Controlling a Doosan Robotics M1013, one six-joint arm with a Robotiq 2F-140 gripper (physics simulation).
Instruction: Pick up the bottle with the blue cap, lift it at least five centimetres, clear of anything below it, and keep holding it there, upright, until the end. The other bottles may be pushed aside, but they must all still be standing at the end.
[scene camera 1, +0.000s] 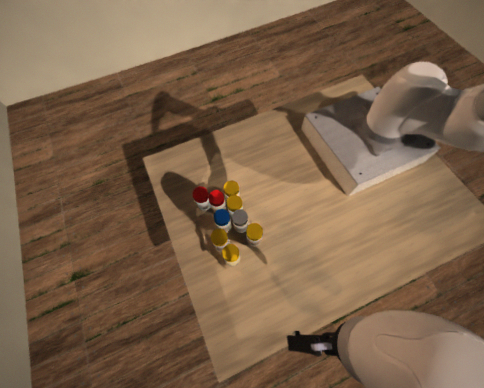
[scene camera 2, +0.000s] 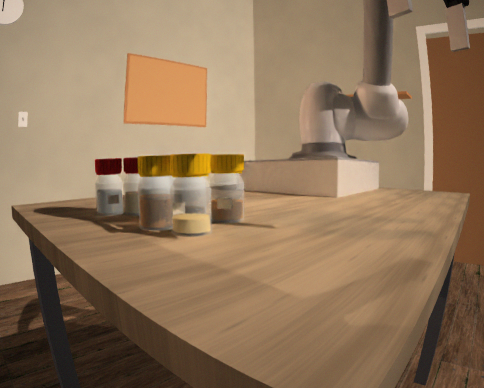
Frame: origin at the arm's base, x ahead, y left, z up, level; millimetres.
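Seen in the pictures: gripper, fingertip midpoint: (scene camera 2: 435, 33); arm's base, origin of the base link: (scene camera 1: 381, 132).
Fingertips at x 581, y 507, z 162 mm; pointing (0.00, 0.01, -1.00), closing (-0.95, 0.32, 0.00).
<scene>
Offsets run from my fingertips to a thing's top centre. "spot": to the spot under its first point. Level surfaces: height alone.
The bottle with the blue cap @(dx +119, dy -421, dz -153 mm) (scene camera 1: 222, 219) stands upright in a tight group on the table @(dz -258 mm) (scene camera 1: 320, 250) (scene camera 2: 280, 320). A grey-capped bottle @(dx +61, dy -395, dz -153 mm) (scene camera 1: 240, 220) is close on its right, a red-capped bottle @(dx +111, dy -496, dz -153 mm) (scene camera 1: 216, 199) just above it in scene camera 1, and a yellow-capped bottle @(dx +151, dy -358, dz -153 mm) (scene camera 1: 219, 239) just below. In scene camera 2 the blue cap is hidden behind front yellow-capped bottles @(spot: dx +165, dy -333, dz -208 mm) (scene camera 2: 156, 195) @(dx +134, dy -294, dz -153 mm) (scene camera 2: 191, 196). My gripper (scene camera 1: 305, 343) (scene camera 2: 429, 19) is open and empty, high up and well away from the bottles, with its fingers wide apart in scene camera 2.
Another red-capped bottle @(dx +159, dy -531, dz -153 mm) (scene camera 1: 201, 197) (scene camera 2: 109, 187) and more yellow-capped bottles, one at the group's right side @(spot: dx +39, dy -322, dz -153 mm) (scene camera 1: 254, 233), stand upright around it. The arm's pale base block (scene camera 1: 327, 155) (scene camera 2: 295, 179) sits on the table. Walls stand behind.
</scene>
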